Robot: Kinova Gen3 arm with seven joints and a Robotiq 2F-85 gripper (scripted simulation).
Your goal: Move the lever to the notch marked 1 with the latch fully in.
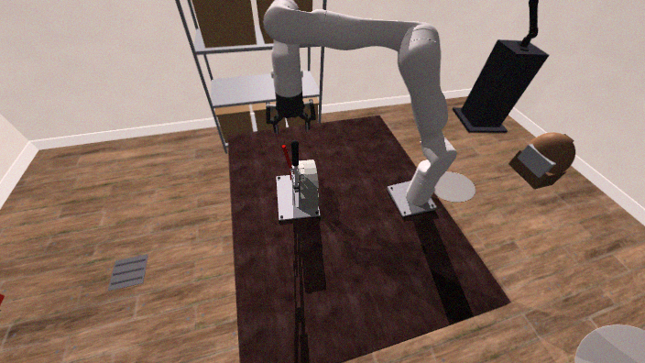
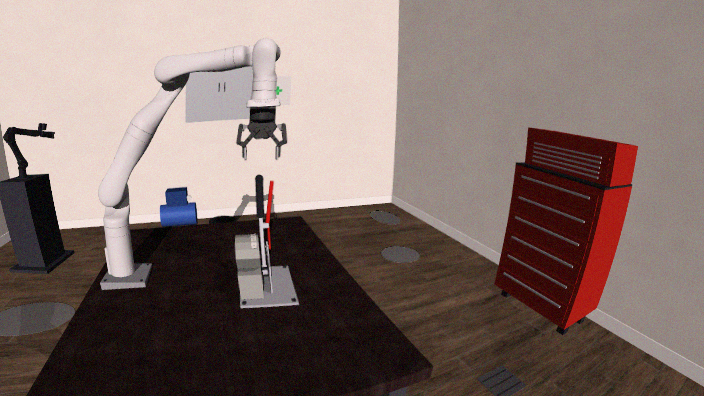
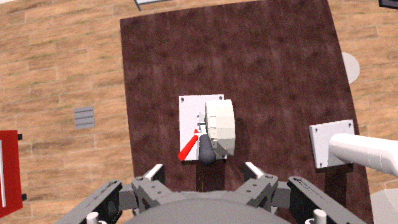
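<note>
The red bar is 20 cm below my hand, 2 cm to the right of it and 2 cm ahead of it.
</note>
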